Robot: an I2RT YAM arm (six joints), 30 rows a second.
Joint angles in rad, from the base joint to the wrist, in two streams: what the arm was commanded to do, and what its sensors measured. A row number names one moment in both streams.
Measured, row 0:
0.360 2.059 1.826 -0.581 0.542 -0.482
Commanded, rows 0 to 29:
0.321 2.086 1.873 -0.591 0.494 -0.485
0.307 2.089 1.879 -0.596 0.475 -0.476
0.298 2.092 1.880 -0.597 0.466 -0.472
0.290 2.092 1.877 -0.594 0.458 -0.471
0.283 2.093 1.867 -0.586 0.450 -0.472
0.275 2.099 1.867 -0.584 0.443 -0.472
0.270 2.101 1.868 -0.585 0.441 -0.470
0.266 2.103 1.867 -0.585 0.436 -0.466
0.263 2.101 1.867 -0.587 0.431 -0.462
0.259 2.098 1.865 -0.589 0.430 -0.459
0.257 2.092 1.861 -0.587 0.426 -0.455
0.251 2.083 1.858 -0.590 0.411 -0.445
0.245 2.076 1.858 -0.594 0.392 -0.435
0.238 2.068 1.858 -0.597 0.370 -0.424
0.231 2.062 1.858 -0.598 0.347 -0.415
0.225 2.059 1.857 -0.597 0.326 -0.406
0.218 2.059 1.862 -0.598 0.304 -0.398
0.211 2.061 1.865 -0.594 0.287 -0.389
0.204 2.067 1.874 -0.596 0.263 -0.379
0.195 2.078 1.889 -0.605 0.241 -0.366
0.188 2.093 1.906 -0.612 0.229 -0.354
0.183 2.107 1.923 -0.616 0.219 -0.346
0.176 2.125 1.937 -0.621 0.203 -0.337
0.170 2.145 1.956 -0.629 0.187 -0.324
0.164 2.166 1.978 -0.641 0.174 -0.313
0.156 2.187 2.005 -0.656 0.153 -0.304
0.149 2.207 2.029 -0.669 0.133 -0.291
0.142 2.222 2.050 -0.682 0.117 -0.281
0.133 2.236 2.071 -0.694 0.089 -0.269
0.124 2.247 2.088 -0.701 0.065 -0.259
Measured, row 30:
0.157 2.195 2.051 -0.630 0.150 -0.331
